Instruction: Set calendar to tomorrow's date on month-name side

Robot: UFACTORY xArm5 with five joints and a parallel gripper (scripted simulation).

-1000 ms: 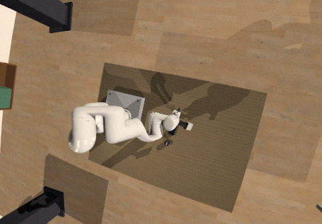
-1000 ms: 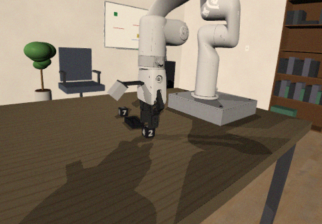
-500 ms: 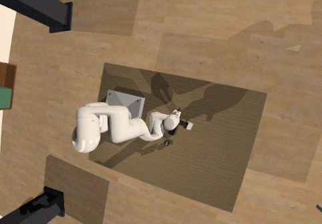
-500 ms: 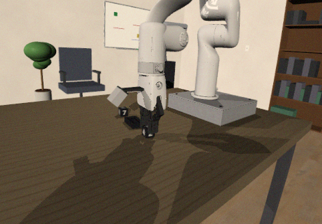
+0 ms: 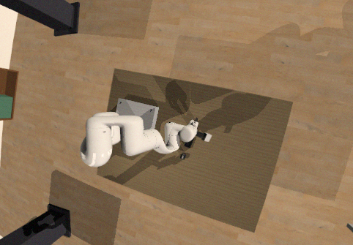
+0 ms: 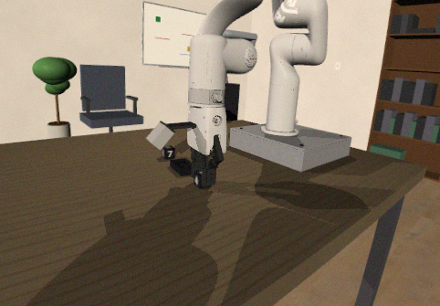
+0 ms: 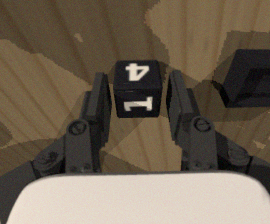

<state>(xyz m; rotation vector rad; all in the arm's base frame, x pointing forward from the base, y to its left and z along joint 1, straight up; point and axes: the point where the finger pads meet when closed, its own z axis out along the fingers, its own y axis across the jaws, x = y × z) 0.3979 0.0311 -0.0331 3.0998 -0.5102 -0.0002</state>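
Now: hand 3 cm past the dark calendar tray, 10 cm to the left of it and 2 cm above it.
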